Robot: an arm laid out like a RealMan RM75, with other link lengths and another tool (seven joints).
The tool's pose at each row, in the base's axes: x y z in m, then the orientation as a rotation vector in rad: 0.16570, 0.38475, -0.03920, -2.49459, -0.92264, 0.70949; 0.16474, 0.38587, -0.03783, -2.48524, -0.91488, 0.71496; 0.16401, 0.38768, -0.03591, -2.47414, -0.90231, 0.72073; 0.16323, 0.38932, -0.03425, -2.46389, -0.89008, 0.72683; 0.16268, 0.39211, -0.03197, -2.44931, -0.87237, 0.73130; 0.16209, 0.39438, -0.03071, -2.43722, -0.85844, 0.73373; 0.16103, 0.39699, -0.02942, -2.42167, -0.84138, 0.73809; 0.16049, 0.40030, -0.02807, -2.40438, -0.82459, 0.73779; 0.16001, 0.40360, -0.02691, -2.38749, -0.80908, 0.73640; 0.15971, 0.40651, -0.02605, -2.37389, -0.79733, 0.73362; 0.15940, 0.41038, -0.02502, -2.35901, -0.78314, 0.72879; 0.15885, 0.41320, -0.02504, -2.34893, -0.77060, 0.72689; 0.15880, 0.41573, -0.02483, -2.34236, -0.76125, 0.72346
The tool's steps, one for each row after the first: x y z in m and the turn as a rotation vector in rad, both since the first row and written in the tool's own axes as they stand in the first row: -0.00031, -0.00196, -0.00034, 0.01152, -0.00131, 0.00135; -0.00017, -0.00458, -0.00113, 0.02663, -0.00160, 0.00473; -0.00010, -0.00697, -0.00171, 0.04087, -0.00232, 0.00841; 0.00071, -0.01038, -0.00272, 0.06111, -0.00032, 0.01309; 0.00147, -0.01292, -0.00298, 0.07751, 0.00203, 0.01636; 0.00214, -0.01594, -0.00294, 0.09825, 0.00393, 0.02041; 0.00361, -0.01924, -0.00311, 0.12024, 0.00922, 0.02272; 0.00517, -0.02240, -0.00318, 0.14130, 0.01495, 0.02432; 0.00668, -0.02505, -0.00317, 0.15790, 0.02061, 0.02489; 0.00879, -0.02847, -0.00313, 0.17659, 0.02843, 0.02601; 0.01036, -0.03073, -0.00230, 0.19052, 0.03338, 0.02885; 0.01198, -0.03265, -0.00199, 0.20003, 0.03850, 0.03099
